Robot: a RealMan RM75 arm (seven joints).
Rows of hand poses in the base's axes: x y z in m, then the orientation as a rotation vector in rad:
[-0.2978 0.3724 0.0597 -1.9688 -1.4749 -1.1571]
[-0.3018 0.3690 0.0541 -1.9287 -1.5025 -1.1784]
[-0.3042 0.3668 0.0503 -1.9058 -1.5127 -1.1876]
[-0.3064 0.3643 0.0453 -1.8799 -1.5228 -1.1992]
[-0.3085 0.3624 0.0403 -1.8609 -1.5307 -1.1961]
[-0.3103 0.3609 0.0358 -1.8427 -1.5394 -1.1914]
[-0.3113 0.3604 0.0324 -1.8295 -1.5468 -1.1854]
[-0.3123 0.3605 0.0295 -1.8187 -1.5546 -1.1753]
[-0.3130 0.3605 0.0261 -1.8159 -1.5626 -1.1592]
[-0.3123 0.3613 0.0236 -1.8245 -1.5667 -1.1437]
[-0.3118 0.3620 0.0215 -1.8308 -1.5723 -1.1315]
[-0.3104 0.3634 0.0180 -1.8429 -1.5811 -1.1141]
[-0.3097 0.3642 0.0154 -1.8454 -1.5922 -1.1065]
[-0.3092 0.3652 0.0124 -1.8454 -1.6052 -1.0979]
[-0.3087 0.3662 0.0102 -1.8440 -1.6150 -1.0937]
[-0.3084 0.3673 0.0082 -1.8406 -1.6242 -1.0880]
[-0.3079 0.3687 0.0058 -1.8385 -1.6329 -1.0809]
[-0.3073 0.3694 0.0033 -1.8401 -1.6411 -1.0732]
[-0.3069 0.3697 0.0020 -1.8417 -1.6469 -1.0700]
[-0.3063 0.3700 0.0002 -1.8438 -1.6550 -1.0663]
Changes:
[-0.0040 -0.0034 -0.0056 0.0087 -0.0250 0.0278]
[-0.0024 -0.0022 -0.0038 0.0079 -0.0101 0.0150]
[-0.0022 -0.0025 -0.0050 0.0098 -0.0119 0.0161]
[-0.0021 -0.0019 -0.0050 0.0052 -0.0009 0.0157]
[-0.0018 -0.0015 -0.0045 0.0039 -0.0002 0.0160]
[-0.0010 -0.0005 -0.0034 0.0017 0.0011 0.0127]
[-0.0010 0.0001 -0.0029 -0.0006 0.0037 0.0126]
[-0.0007 0.0000 -0.0034 -0.0063 0.0076 0.0094]
[0.0007 0.0008 -0.0025 -0.0101 0.0087 0.0005]
[0.0005 0.0007 -0.0021 -0.0092 0.0057 0.0013]
[0.0014 0.0014 -0.0035 -0.0155 0.0075 0.0000]
[0.0007 0.0008 -0.0026 -0.0098 0.0000 0.0039]
[0.0005 0.0010 -0.0030 -0.0098 -0.0001 0.0063]
[0.0005 0.0010 -0.0022 -0.0062 -0.0016 0.0050]
[0.0003 0.0011 -0.0020 -0.0050 -0.0002 0.0065]
[0.0005 0.0014 -0.0024 -0.0057 0.0009 0.0059]
[0.0006 0.0007 -0.0025 -0.0076 0.0013 0.0035]
[0.0004 0.0003 -0.0013 -0.0052 -0.0007 0.0015]
[0.0006 0.0003 -0.0018 -0.0070 -0.0015 0.0020]

